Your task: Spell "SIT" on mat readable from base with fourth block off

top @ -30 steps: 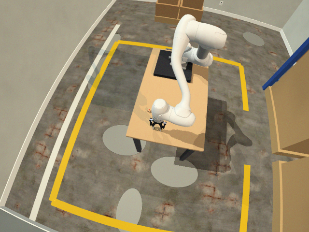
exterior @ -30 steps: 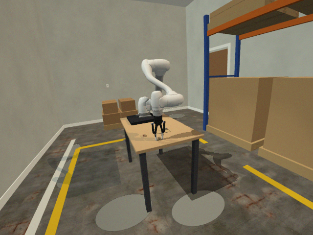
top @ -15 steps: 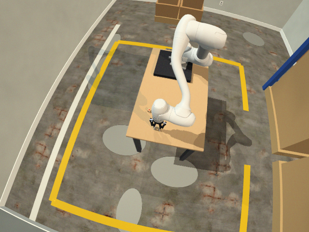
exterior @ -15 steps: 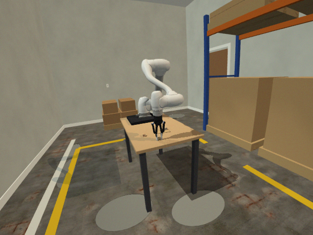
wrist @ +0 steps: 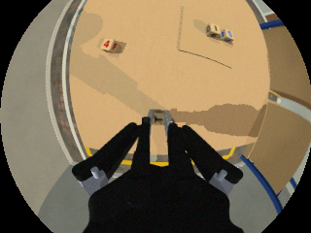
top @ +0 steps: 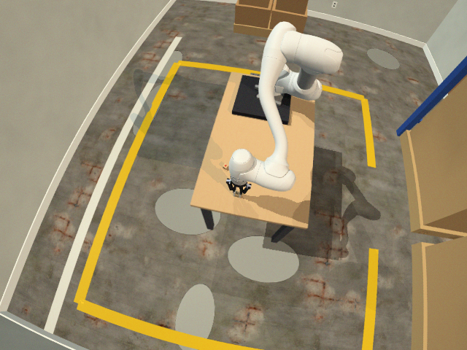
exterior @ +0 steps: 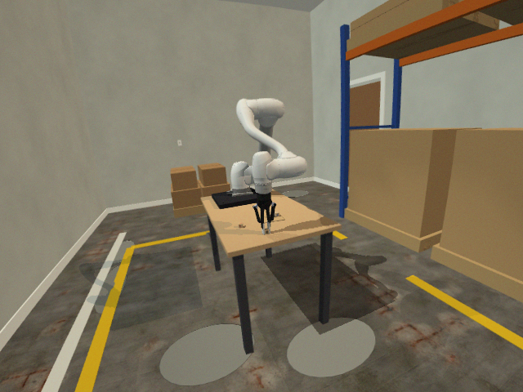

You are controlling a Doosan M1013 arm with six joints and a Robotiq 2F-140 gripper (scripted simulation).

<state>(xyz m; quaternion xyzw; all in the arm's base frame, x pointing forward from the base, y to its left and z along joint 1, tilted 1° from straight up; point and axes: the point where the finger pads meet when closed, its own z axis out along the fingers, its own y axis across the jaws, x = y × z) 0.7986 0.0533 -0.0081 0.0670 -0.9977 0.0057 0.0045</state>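
Right now the tan block is 20 mm below my hand. Also, from my hand: tan mat (220 mm behind, 80 mm to the left, 30 mm below).
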